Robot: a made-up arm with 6 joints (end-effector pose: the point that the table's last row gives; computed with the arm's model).
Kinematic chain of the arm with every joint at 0, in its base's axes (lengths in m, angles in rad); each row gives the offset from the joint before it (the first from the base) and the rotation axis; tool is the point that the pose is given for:
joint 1: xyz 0 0 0.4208 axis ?
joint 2: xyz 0 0 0 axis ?
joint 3: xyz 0 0 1.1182 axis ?
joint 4: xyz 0 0 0 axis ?
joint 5: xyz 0.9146 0 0 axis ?
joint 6: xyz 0 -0.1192 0 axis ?
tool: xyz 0 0 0
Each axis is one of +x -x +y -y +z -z.
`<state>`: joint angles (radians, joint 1 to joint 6).
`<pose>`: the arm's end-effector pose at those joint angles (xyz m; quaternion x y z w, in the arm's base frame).
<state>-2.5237 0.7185 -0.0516 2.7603 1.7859 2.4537</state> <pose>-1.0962 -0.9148 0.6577 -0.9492 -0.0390 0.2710 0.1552</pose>
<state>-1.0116 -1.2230 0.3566 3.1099 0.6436 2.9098</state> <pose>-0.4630 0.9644 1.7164 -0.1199 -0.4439 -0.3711 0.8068</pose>
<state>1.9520 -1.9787 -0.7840 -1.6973 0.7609 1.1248</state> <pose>0.2020 -0.5445 0.7845 0.6924 0.0422 0.4952 0.5230</pose>
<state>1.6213 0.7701 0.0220 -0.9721 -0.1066 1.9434</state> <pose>-0.0027 1.3835 0.5292 -0.5235 -0.0742 0.7455 0.4058</pose>
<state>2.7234 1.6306 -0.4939 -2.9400 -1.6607 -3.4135</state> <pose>-0.6094 0.1430 -0.4114 -0.2005 0.2089 0.9474 0.1360</pose>
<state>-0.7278 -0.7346 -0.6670 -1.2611 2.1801 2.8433</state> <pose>0.1033 -0.1407 1.1991 -0.1402 0.4807 -0.8650 0.0331</pose>
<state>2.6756 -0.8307 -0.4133 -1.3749 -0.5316 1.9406</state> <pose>-0.0412 0.0467 1.4388 0.1351 -0.3586 0.9236 0.0134</pose>
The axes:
joint 1: +z
joint 2: +y
joint 3: -y
joint 4: -x
joint 5: -y
joint 6: -x

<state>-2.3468 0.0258 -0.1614 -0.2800 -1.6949 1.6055</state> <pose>-0.7271 -0.5773 1.3360 0.3143 0.5102 -0.1926 0.7771</pose>
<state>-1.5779 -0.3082 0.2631 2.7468 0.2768 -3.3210</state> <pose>0.1071 -0.4061 2.0194 0.0901 -0.2839 -0.6085 0.7356</pose>
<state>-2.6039 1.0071 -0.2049 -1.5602 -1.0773 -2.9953</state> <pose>-0.9925 -0.5903 0.1201 -0.0916 0.3319 -0.4816 0.8059</pose>
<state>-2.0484 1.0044 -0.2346 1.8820 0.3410 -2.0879</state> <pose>-0.5876 -1.2146 0.1931 0.6235 0.1773 -0.6128 0.4520</pose>
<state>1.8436 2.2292 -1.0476 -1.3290 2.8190 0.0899</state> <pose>0.0292 0.0017 -0.0254 -0.5357 -0.4067 0.5582 0.4858</pose>
